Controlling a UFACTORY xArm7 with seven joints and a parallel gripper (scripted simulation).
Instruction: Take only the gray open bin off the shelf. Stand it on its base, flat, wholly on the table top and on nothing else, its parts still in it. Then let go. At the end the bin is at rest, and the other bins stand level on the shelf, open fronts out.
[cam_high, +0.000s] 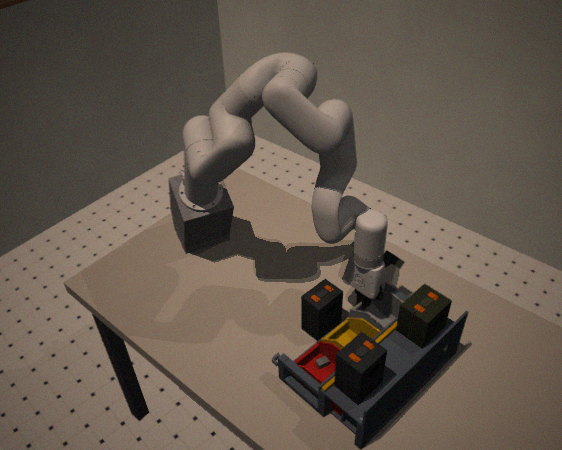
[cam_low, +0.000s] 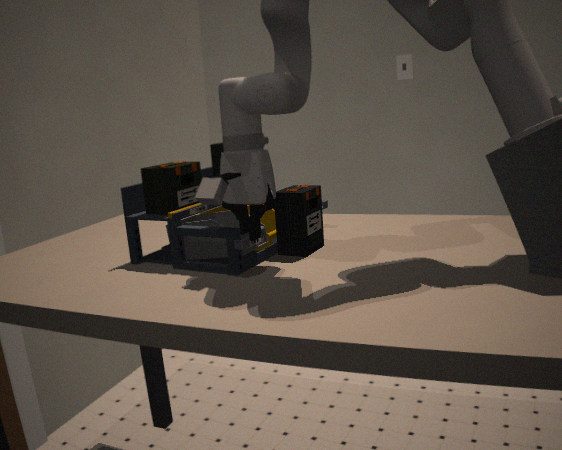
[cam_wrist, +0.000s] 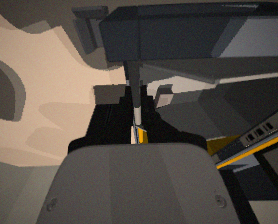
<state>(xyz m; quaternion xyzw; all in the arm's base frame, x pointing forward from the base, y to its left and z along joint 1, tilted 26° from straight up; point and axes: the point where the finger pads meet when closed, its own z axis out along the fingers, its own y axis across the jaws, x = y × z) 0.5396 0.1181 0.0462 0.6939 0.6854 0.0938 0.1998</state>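
The gray open bin lies 80 mm ahead of my hand and 10 mm below it. From my hand the other things lie so: yellow bin: 80 mm ahead, 120 mm to the right, 30 mm below; red bin: 70 mm ahead, 230 mm to the right, 30 mm below; dark box: 60 mm behind, 100 mm to the right.
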